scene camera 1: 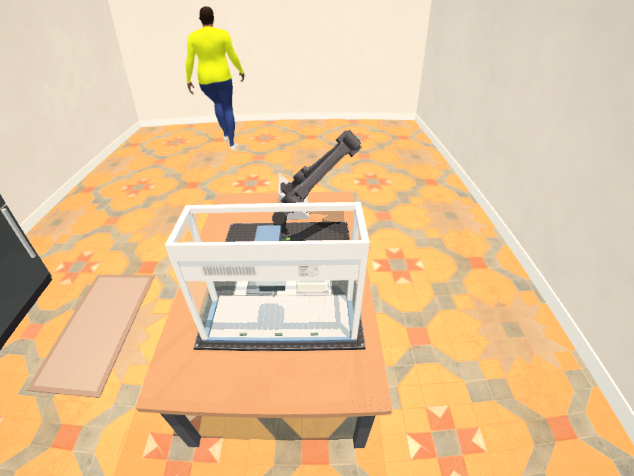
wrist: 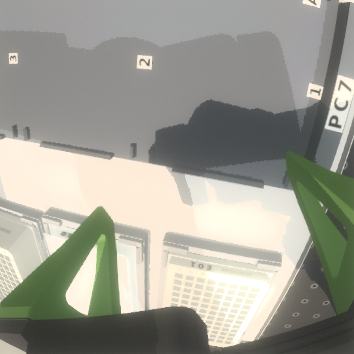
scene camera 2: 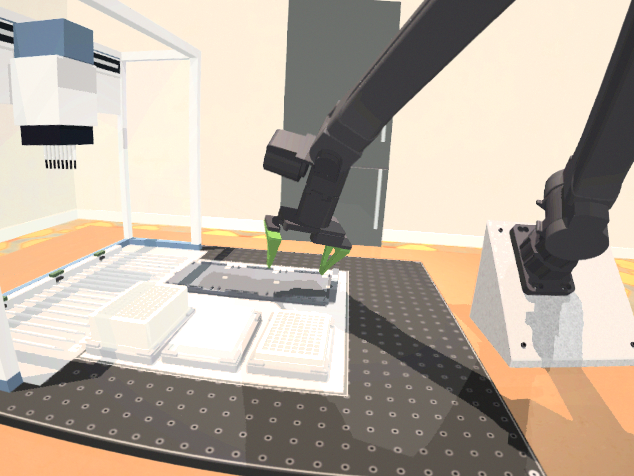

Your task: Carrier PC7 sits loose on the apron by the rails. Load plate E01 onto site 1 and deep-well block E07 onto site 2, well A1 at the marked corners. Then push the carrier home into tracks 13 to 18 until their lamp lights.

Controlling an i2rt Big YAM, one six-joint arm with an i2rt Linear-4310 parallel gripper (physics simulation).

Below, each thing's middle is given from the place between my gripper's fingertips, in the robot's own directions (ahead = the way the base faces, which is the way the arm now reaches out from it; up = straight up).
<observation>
Now: hand 8 cm short of the grey carrier (scene camera 2: 306, 287), 6 cm to the left of it and 4 cm above it. From my hand the other things lie so: pipetting head (scene camera 2: 55, 97) (43 cm ahead, 27 cm above, 1 cm to the left).
</observation>
